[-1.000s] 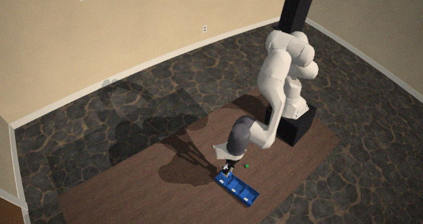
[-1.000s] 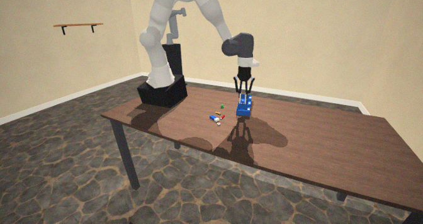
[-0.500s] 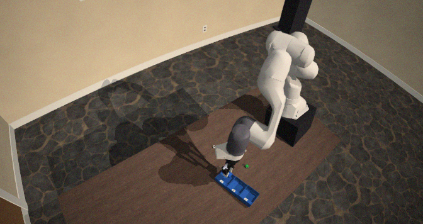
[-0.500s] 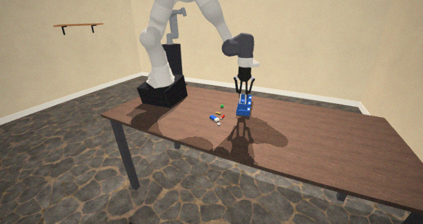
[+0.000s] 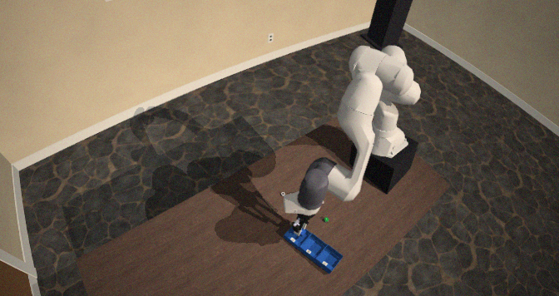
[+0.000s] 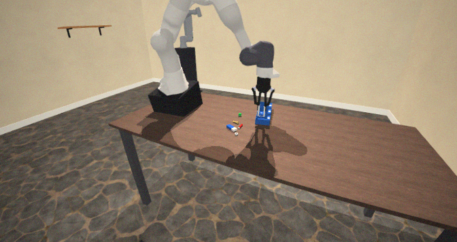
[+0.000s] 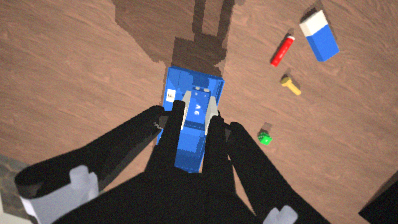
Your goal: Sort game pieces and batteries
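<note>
Right now my hand is 60 mm past the red battery, 130 mm to the left of it and 70 mm above it. The rest, counted from my hand: blue bin block (20 mm behind, 90 mm to the left, 50 mm below); then green game piece (150 mm behind, 10 mm to the right, 70 mm below); then blue battery (10 mm to the right, 30 mm below).
</note>
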